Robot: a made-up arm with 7 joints.
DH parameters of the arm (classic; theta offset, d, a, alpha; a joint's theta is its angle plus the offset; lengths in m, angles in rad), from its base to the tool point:
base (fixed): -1.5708 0.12 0 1.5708
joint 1: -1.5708 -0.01 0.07 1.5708
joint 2: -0.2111 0 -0.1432 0
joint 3: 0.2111 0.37 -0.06 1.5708
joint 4: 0 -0.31 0.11 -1.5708
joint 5: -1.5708 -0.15 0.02 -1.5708
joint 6: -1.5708 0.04 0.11 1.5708
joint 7: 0 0.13 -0.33 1.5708
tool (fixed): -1.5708 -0.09 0 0
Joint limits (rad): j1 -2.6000..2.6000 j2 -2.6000..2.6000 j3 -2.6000..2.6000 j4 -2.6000..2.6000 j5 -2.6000..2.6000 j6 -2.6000..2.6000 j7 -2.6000..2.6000
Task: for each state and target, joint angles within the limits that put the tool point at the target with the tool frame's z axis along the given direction. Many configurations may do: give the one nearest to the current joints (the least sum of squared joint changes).
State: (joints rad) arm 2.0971 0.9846 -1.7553 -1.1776 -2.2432 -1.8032 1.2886
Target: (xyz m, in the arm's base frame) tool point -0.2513 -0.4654 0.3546 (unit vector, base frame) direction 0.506 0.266 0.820
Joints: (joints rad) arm 2.5279 0.7443 -2.2946 -1.0332 -1.4647 -1.4712 1.1448
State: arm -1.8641 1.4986 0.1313 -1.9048 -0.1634 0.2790 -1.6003
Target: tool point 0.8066 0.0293 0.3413 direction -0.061 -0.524 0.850
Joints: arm -1.5674 2.0200 0.2208 -2.4841 0.0509 0.7549 -0.6522
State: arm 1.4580 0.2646 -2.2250 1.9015 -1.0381 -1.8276 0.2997
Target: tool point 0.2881 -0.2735 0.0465 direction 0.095 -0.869 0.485
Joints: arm 2.2091 0.5410 -2.1972 1.5088 -1.1803 -1.5757 0.5195
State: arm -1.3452 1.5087 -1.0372 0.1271 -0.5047 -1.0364 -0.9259
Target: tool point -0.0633 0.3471 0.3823 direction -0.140 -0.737 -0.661
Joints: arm -1.3272 1.4691 -0.8760 0.9259 -0.9024 -1.1610 -0.4878
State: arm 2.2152 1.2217 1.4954 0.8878 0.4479 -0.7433 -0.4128
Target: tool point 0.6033 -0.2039 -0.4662 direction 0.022 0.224 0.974
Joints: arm 1.7728 1.9847 2.0546 1.4151 -0.1201 -0.5815 -0.2254
